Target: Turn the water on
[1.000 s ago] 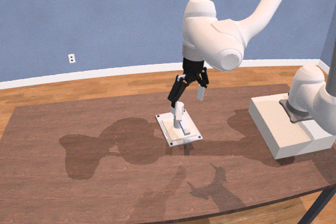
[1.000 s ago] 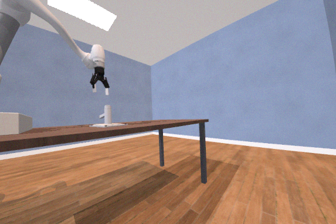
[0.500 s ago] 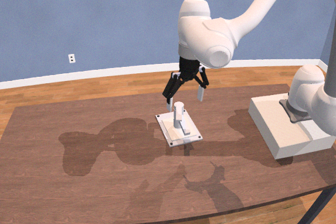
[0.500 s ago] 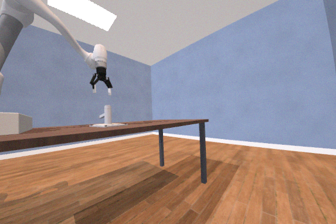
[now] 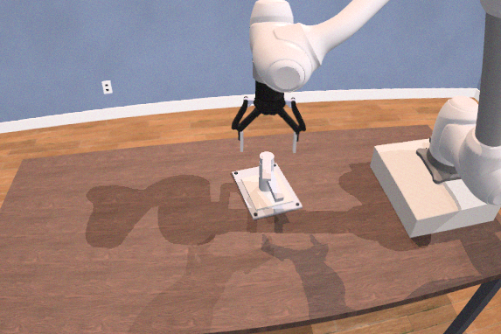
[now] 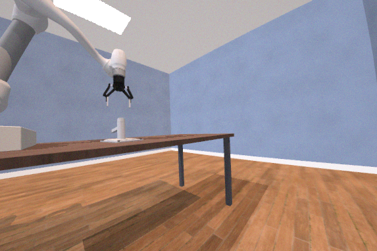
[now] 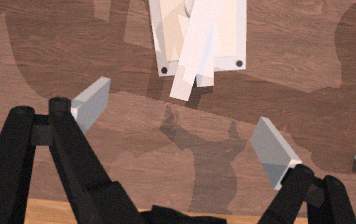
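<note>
The lever lies 40 mm to the right of my hand and 100 mm below it. From my hand the other things lie so: tap: 10 mm behind, 70 mm to the right, 160 mm below.
</note>
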